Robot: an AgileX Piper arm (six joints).
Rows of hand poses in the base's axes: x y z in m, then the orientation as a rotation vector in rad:
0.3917 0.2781 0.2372 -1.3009 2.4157 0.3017
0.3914 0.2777 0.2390 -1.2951 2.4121 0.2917
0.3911 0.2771 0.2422 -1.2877 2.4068 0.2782
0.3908 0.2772 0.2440 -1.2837 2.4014 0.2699
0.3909 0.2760 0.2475 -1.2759 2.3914 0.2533
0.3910 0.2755 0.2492 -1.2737 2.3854 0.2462
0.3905 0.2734 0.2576 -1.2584 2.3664 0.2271
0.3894 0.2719 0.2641 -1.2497 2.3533 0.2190
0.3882 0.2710 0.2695 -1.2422 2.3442 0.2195
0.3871 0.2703 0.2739 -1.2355 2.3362 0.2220
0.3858 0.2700 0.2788 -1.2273 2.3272 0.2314
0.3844 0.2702 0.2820 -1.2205 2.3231 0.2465
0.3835 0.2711 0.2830 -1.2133 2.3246 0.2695
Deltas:
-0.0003 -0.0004 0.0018 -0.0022 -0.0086 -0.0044
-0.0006 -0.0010 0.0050 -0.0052 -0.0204 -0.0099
-0.0009 -0.0009 0.0068 -0.0064 -0.0293 -0.0124
-0.0008 -0.0021 0.0103 -0.0092 -0.0462 -0.0175
-0.0007 -0.0026 0.0120 -0.0100 -0.0545 -0.0185
-0.0012 -0.0047 0.0204 -0.0081 -0.0817 -0.0268
-0.0023 -0.0062 0.0269 -0.0046 -0.0979 -0.0306
-0.0035 -0.0071 0.0323 0.0020 -0.1071 -0.0333
-0.0046 -0.0078 0.0367 0.0091 -0.1144 -0.0355
-0.0059 -0.0081 0.0416 0.0212 -0.1201 -0.0374
-0.0073 -0.0079 0.0448 0.0341 -0.1191 -0.0387
-0.0082 -0.0070 0.0458 0.0495 -0.1103 -0.0405

